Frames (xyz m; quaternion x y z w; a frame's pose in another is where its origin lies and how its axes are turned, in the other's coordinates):
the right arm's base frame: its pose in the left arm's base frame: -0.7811 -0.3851 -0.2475 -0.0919 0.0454 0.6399 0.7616
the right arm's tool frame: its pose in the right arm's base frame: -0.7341 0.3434 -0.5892 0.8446 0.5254 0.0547 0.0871
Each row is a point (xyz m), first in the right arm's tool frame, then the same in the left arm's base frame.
Working: the right arm's tool frame: its pose in the left arm's base frame: -1.2200 -1.1548 -0.7153 0.3015 0.9496 0.0108 0.0851

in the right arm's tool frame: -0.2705 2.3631 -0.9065
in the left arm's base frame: 0.1939 0.6506 0.3894
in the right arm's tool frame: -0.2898 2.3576 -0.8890
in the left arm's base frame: 0.2092 0.6345 0.3747
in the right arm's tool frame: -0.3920 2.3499 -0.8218
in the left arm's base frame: 0.2982 0.5674 0.3238
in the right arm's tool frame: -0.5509 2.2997 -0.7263
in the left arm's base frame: 0.4133 0.4321 0.2508
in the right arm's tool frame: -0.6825 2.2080 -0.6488
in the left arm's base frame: 0.4798 0.2791 0.1883
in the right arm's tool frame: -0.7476 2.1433 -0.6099
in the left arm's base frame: 0.5017 0.1876 0.1554
